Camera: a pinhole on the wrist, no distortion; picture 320 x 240 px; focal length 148.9 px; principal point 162.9 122.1 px. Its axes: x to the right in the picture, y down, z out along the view. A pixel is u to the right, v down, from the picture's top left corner.
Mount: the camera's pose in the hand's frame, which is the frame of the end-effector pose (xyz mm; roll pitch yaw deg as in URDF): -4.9 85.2 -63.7 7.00 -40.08 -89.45
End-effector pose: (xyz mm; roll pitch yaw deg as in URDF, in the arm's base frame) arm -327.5 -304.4 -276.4 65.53 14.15 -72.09
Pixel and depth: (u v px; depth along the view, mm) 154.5 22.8 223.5
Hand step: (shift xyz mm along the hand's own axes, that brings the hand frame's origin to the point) -181.4 224.3 84.0
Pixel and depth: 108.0 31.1 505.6
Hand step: -377.4 523.1 171.4
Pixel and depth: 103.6 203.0 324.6
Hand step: 127.5 406.7 116.0
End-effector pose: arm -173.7 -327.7 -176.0 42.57 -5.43 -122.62
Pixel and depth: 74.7 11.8 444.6
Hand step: -390.4 541.3 73.7
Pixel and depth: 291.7 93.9 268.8
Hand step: -88.1 74.3 285.4
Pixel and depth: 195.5 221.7 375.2
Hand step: 196.6 283.8 297.5
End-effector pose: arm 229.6 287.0 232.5 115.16 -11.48 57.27
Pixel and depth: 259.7 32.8 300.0
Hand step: -220.3 111.5 272.9
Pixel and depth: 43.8 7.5 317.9
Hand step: -290.1 461.0 -8.8
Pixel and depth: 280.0 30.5 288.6
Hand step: -216.2 80.0 285.1
